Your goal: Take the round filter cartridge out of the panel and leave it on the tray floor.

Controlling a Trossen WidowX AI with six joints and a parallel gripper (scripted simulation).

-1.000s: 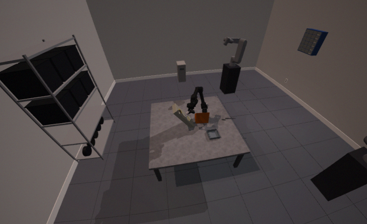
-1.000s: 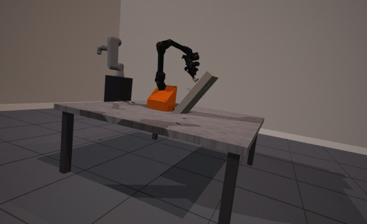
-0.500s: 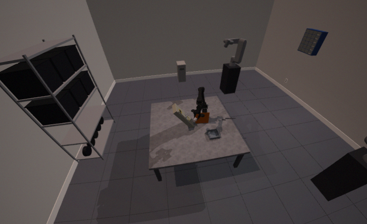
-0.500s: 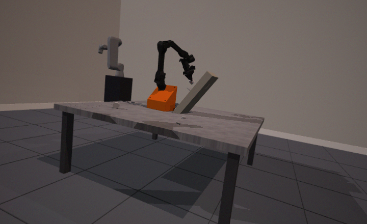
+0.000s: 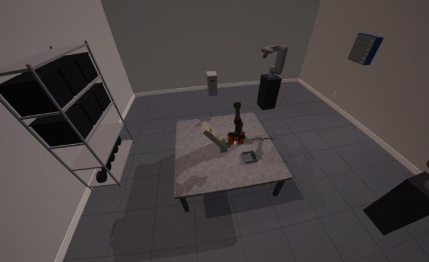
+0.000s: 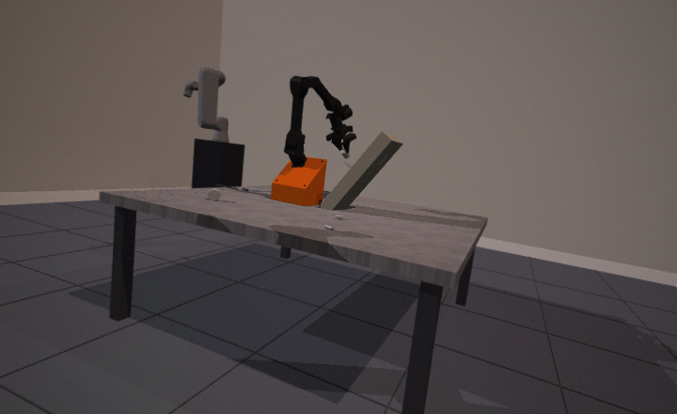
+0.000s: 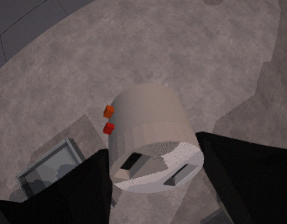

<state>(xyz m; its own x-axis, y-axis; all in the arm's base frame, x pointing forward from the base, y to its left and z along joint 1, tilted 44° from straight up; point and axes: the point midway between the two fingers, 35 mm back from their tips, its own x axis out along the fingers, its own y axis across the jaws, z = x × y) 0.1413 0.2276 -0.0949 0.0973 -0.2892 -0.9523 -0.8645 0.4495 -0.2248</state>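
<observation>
Now: gripper tip 180 mm past the grey tray, 40 mm to the right of it and 250 mm above it. From my gripper tip the other things lie so: round filter cartridge: right at my gripper tip.
</observation>
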